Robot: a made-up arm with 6 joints.
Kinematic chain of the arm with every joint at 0, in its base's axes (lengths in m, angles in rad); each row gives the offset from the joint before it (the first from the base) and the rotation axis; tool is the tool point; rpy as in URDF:
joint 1: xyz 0 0 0.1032 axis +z
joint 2: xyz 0 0 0 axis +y
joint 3: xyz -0.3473 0 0.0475 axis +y
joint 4: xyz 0.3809 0 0.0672 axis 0.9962 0 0.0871
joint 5: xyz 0 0 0 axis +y
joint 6: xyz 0.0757 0 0.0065 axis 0.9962 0 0.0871
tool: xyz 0 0 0 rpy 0 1.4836 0
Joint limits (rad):
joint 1: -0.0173..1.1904
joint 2: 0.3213..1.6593
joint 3: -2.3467..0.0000
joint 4: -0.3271..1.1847
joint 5: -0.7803..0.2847
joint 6: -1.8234..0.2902
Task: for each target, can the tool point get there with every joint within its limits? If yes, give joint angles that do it. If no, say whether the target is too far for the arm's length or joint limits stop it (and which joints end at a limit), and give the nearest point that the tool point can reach.
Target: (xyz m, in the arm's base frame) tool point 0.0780 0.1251 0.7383
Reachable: yes | joints 1.0134 0.9112 -1.5423 0.0056 -0.0469 -1.1219
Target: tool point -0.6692 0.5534 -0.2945
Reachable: no: too far | nearest point 0.0524 0.1845 0.0001 | short by 0.862 m
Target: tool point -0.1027 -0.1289 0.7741
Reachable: yes | joints 0.7132 0.5819 -1.6918 0.7584 -0.6197 -1.5008
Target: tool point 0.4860 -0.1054 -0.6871
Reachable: no: too far | nearest point 0.2351 -0.0130 0.0103 | short by 0.747 m
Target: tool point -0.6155 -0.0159 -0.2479
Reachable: no: joint limits stop it (at a limit: joint 1, joint 2, joint 3, joint 5) | nearest point 0.0202 0.0994 -0.0133 | short by 0.687 m
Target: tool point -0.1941 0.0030 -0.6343
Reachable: no: joint limits stop it (at a limit: joint 1, joint 2, joint 3, joint 5) | nearest point 0.0215 0.0949 -0.0133 | short by 0.664 m
